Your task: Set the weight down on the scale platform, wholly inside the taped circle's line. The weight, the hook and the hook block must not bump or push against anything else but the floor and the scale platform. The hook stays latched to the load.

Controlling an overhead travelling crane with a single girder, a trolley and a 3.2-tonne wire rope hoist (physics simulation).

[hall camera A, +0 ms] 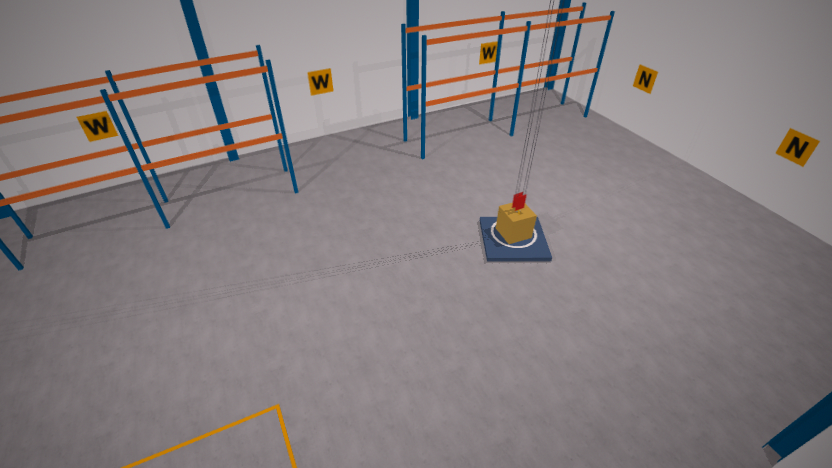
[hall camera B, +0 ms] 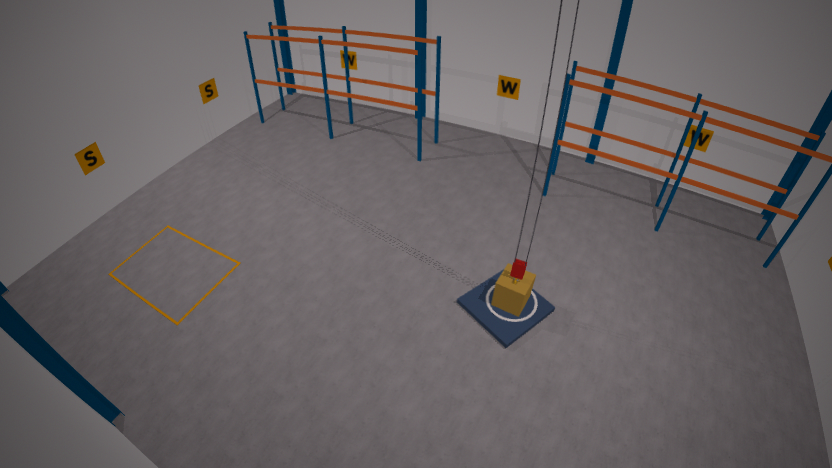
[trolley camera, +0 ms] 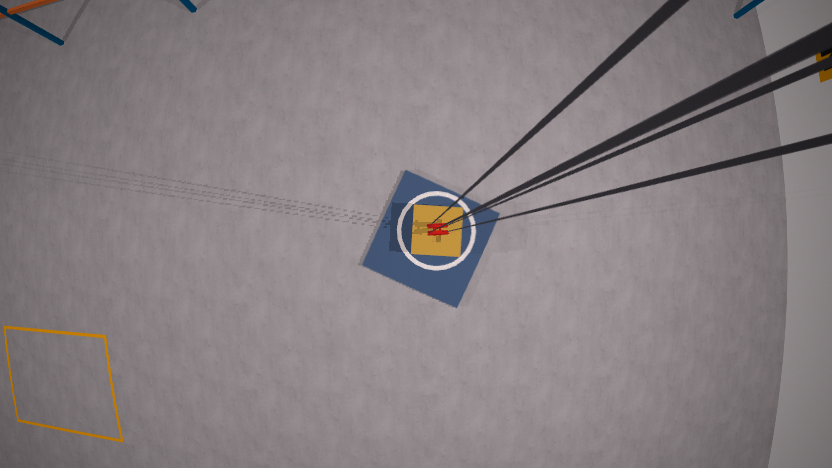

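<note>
The weight, a yellow-brown block (hall camera A: 515,225) (hall camera B: 512,296) (trolley camera: 423,244), is upright over the blue scale platform (hall camera A: 517,254) (hall camera B: 505,336) (trolley camera: 450,288). In the trolley camera its top face shows inside the white taped circle (hall camera A: 515,246) (hall camera B: 511,319) (trolley camera: 436,268), near its middle, with corners close to the line. The base seems at or very near the platform surface; I cannot tell a small gap from contact. The red hook block (hall camera A: 518,201) (hall camera B: 518,268) (trolley camera: 437,229) is just above the weight. My hook (hall camera B: 515,280) is latched to the weight and partly hidden.
Rope falls run up from the block. Blue and orange racks (hall camera A: 423,96) (hall camera B: 419,136) stand along the west wall, with more racks (hall camera A: 154,195) (hall camera B: 680,174) there. An orange floor outline (hall camera A: 203,435) (hall camera B: 208,293) (trolley camera: 113,387) lies away from the platform.
</note>
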